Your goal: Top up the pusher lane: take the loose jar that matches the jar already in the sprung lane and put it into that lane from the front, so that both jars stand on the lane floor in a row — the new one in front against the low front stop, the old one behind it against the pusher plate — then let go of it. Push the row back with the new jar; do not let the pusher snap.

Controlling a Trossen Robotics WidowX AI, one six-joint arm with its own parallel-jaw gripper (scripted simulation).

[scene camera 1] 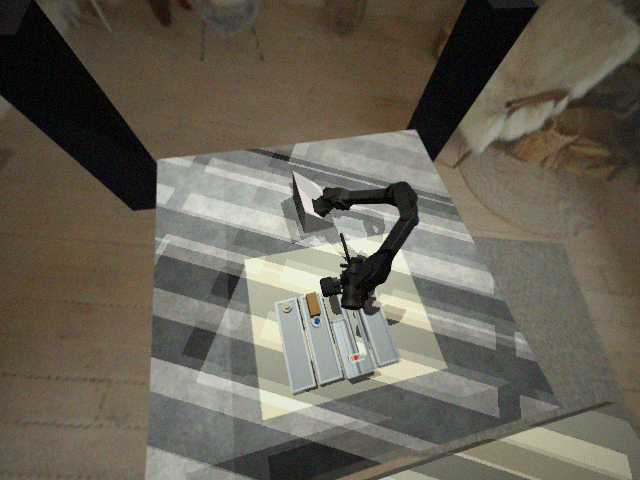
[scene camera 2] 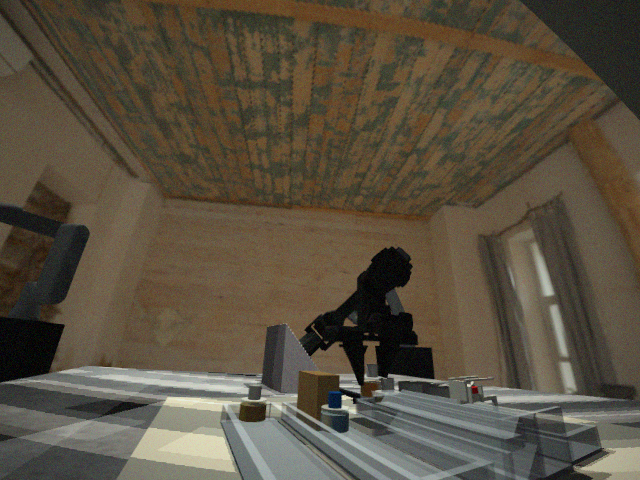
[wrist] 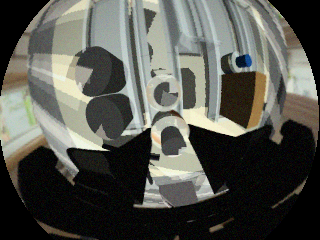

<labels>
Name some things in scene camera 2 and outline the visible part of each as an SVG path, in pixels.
My gripper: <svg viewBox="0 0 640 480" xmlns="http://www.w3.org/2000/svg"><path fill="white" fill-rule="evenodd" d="M385 299L357 300L357 306L354 306L354 310L357 311L357 326L334 325L326 326L323 330L323 342L343 343L339 344L339 346L344 348L359 386L364 386L364 354L368 347L363 345L363 340L380 342L380 346L375 346L378 376L386 378L388 377L394 356L399 350L404 349L404 347L399 345L418 345L418 336L412 331L412 315L400 312L398 316L392 315L390 305L385 304Z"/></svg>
A brown box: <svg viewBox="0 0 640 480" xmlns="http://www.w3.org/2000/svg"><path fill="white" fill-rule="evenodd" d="M298 371L297 408L321 422L321 406L328 404L329 392L339 392L340 375L322 371Z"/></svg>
A blue-capped jar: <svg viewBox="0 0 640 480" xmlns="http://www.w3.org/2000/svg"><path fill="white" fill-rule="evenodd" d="M329 392L328 404L321 406L321 422L341 435L343 434L348 437L349 408L342 405L342 392Z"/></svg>
</labels>
